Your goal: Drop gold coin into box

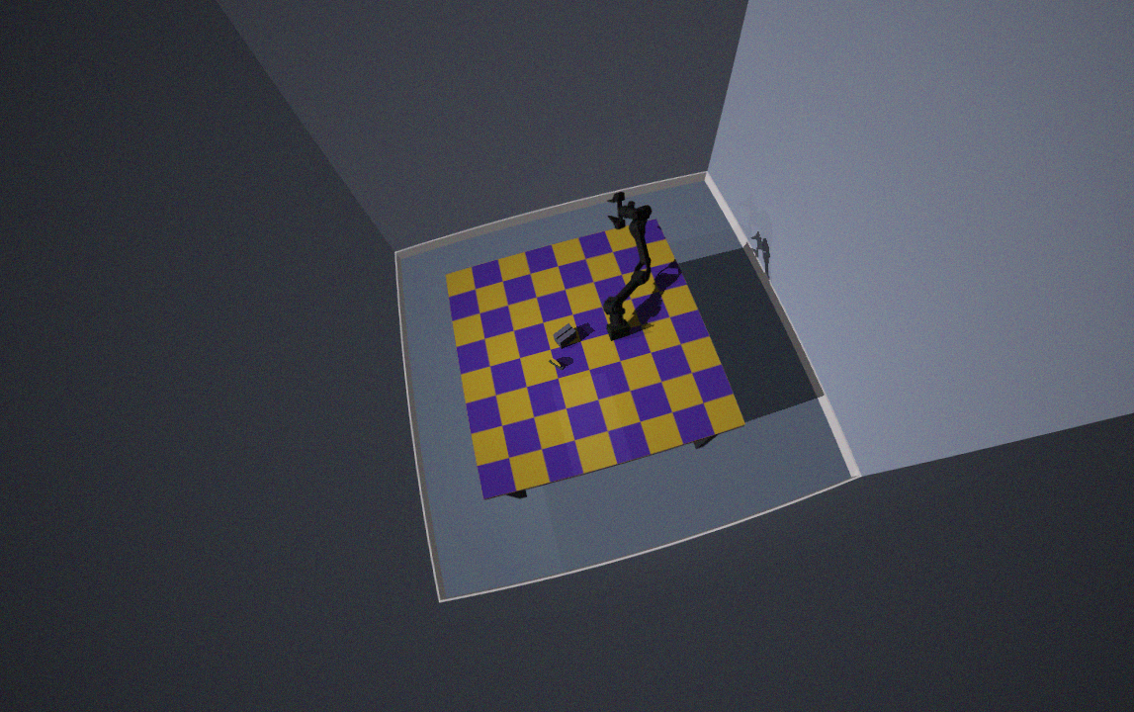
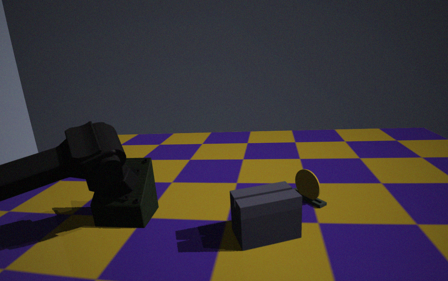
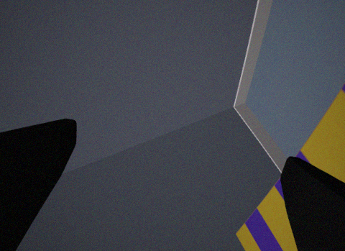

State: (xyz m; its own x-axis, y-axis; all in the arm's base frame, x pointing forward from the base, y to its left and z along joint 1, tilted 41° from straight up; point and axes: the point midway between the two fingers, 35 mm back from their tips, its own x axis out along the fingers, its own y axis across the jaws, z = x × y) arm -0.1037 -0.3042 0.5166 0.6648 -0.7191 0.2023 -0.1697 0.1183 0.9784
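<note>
The gold coin lies 720 mm to the left of my gripper tip, 400 mm ahead of it and 240 mm below it.
</note>
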